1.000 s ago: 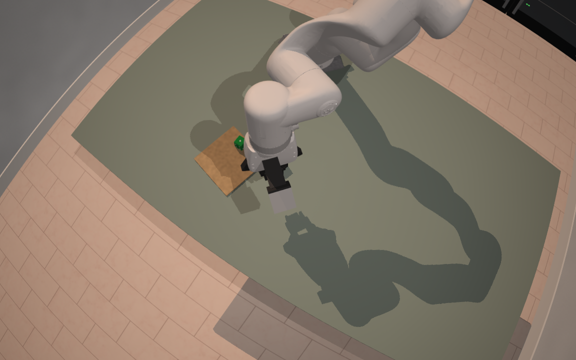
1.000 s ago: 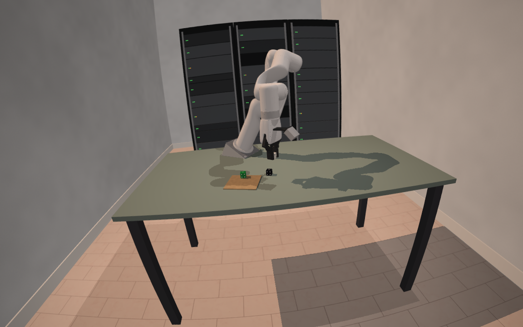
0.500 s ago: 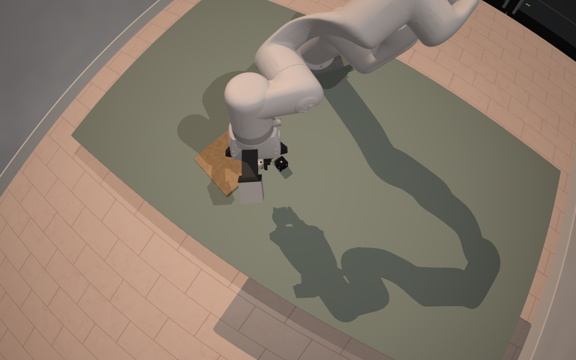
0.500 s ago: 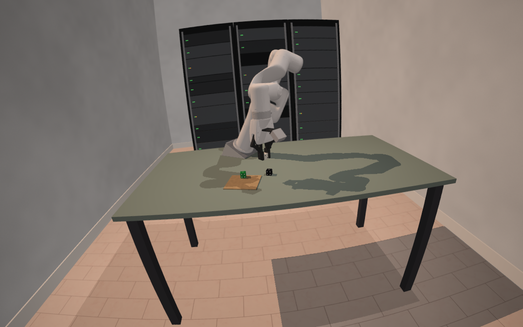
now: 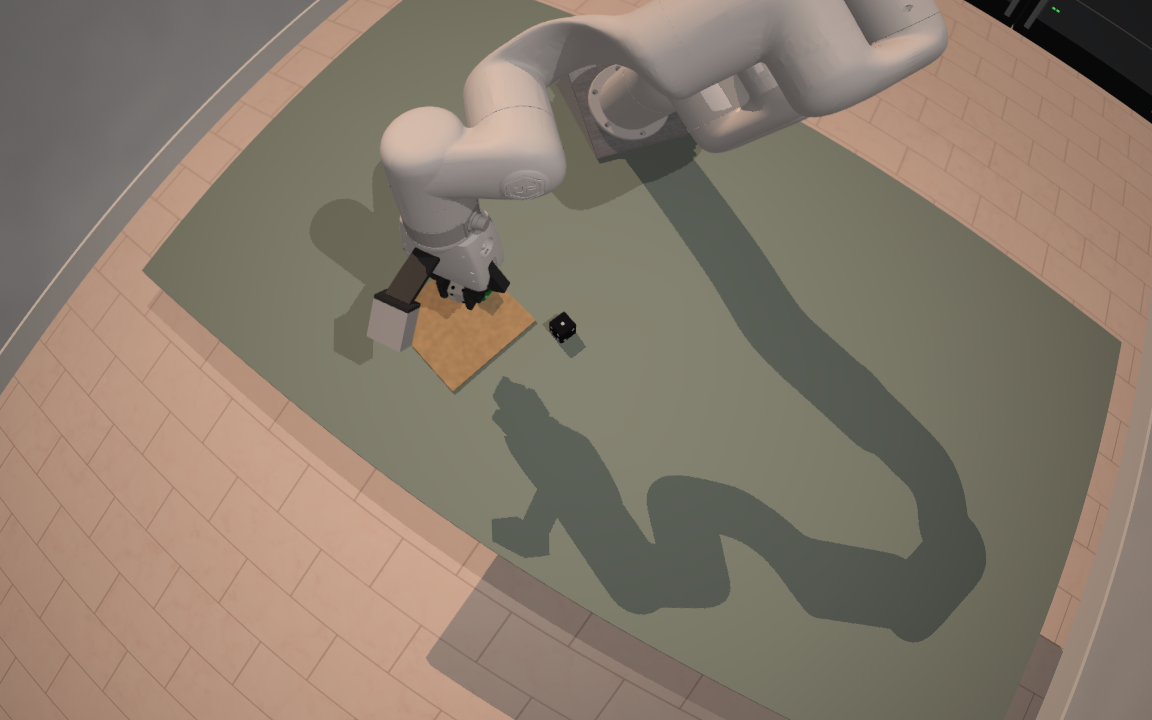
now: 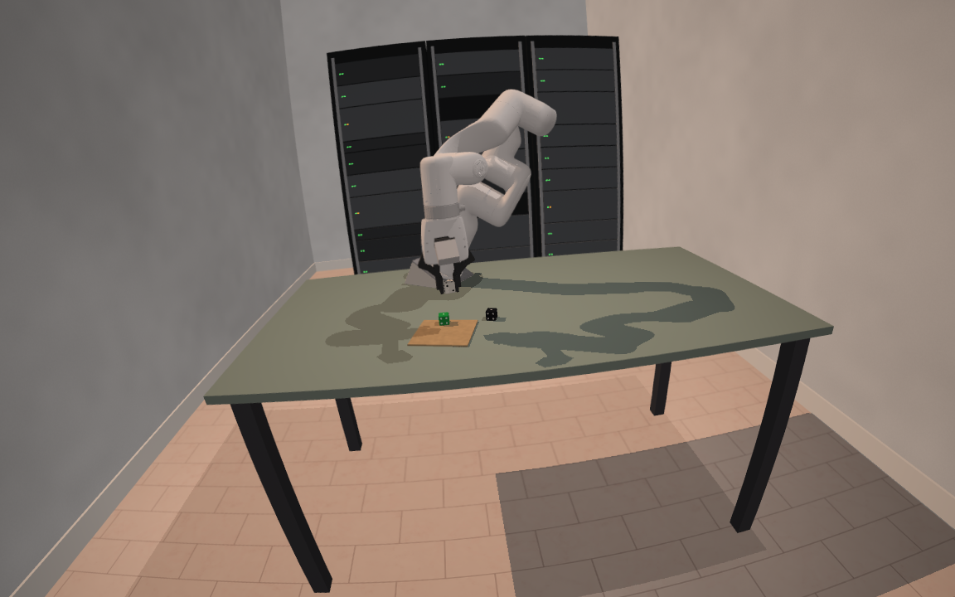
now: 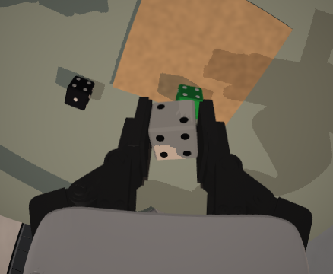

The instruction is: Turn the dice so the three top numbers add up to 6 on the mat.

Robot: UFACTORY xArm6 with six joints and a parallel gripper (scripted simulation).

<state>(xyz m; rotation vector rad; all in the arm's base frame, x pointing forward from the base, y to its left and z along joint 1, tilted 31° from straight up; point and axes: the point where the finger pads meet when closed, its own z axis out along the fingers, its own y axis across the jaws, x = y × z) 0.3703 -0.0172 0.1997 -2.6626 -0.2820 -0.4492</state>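
Now: the brown mat 12 cm below my hand and 2 cm to the right of it. Round my hand: white die (1 cm below); black die (11 cm below, 9 cm to the left, 7 cm behind); green die (11 cm below, 5 cm behind, 3 cm to the right).
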